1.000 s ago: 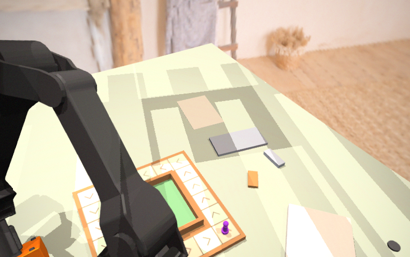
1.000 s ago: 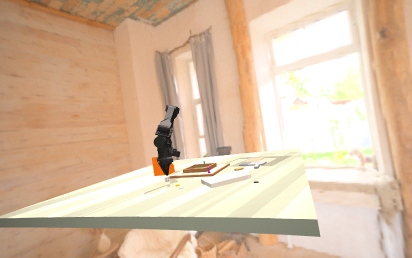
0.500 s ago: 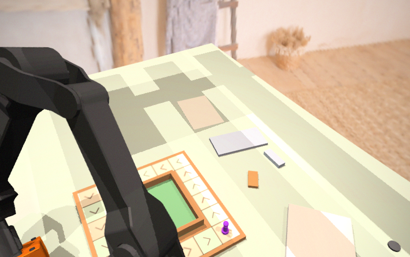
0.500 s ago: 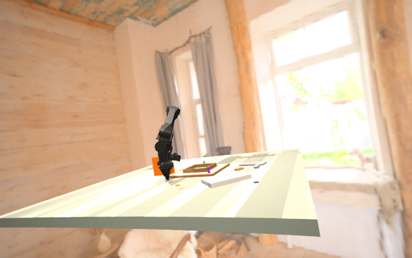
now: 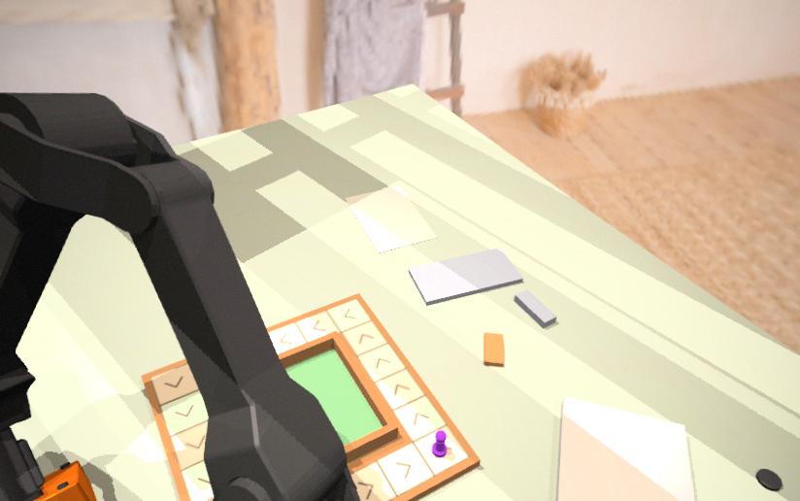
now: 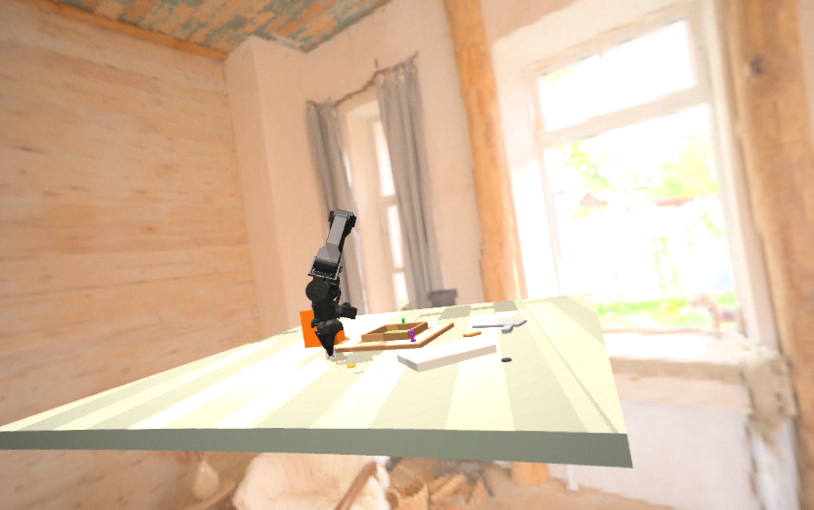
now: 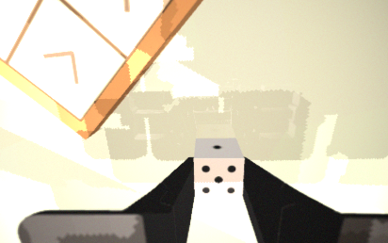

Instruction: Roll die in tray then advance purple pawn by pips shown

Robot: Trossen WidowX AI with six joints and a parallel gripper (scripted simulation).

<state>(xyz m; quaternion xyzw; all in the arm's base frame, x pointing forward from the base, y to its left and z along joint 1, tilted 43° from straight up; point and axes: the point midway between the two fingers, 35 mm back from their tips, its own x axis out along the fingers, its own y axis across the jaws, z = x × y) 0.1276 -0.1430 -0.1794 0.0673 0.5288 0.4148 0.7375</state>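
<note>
My gripper tip is 23 cm short of the purple pawn, 5 cm to the right of it and 2 cm below it. From my gripper tip the other things lie so: yellow piece (12 cm to the right, 10 cm ahead, 1 cm below); then green tray (18 cm to the left, 14 cm ahead); then white die (right at my gripper tip).
</note>
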